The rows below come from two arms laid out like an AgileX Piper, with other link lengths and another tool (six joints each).
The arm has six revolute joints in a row. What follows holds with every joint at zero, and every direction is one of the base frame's. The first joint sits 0.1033 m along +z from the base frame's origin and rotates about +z. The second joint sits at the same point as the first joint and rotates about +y. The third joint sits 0.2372 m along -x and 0.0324 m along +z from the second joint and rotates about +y. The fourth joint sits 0.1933 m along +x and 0.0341 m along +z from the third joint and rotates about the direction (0.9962, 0, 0.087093). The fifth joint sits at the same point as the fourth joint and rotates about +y. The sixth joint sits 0.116 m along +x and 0.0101 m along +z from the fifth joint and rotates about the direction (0.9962, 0, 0.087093). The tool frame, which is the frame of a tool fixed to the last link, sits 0.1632 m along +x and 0.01 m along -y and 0.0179 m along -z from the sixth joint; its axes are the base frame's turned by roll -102.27, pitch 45.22 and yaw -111.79 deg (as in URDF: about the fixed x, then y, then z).
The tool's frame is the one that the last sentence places.
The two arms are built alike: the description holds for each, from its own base.
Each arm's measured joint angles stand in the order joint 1, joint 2, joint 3, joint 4, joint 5, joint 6.
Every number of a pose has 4 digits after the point. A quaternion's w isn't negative.
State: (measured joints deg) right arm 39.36 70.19 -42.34 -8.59 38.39 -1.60; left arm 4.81 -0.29 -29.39 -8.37 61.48 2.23
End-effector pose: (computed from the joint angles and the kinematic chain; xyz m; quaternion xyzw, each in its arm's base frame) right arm 0.2142 0.1237 0.0223 -0.6630 0.7143 -0.1831 0.1292; left arm 0.1478 -0.0341 0.1091 -0.2877 0.8494 -0.2843 0.3389
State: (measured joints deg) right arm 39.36 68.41 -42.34 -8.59 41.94 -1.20; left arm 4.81 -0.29 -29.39 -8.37 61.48 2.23
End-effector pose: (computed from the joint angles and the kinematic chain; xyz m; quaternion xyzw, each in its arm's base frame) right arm 0.2046 0.1138 0.0234 -0.6609 0.7188 -0.1833 0.1135; left arm 0.1478 -0.0341 0.1091 -0.2877 0.8494 -0.2843 0.3389
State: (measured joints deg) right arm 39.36 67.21 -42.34 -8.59 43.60 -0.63; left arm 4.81 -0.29 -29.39 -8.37 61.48 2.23
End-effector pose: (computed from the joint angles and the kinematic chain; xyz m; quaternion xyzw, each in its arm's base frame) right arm 0.2003 0.1096 0.0254 -0.6571 0.7233 -0.1823 0.1092; left arm 0.1478 -0.0341 0.1091 -0.2877 0.8494 -0.2843 0.3389
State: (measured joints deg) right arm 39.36 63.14 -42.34 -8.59 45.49 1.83; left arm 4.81 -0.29 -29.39 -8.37 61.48 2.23
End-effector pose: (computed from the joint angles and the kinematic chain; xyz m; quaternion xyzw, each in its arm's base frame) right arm 0.1970 0.1075 0.0375 -0.6372 0.7394 -0.1766 0.1266; left arm 0.1478 -0.0341 0.1091 -0.2877 0.8494 -0.2843 0.3389
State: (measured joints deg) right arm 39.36 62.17 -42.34 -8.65 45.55 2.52; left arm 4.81 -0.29 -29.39 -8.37 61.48 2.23
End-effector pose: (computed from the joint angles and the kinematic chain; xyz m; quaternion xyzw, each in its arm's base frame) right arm 0.1974 0.1080 0.0411 -0.6315 0.7433 -0.1751 0.1342; left arm 0.1478 -0.0341 0.1091 -0.2877 0.8494 -0.2843 0.3389
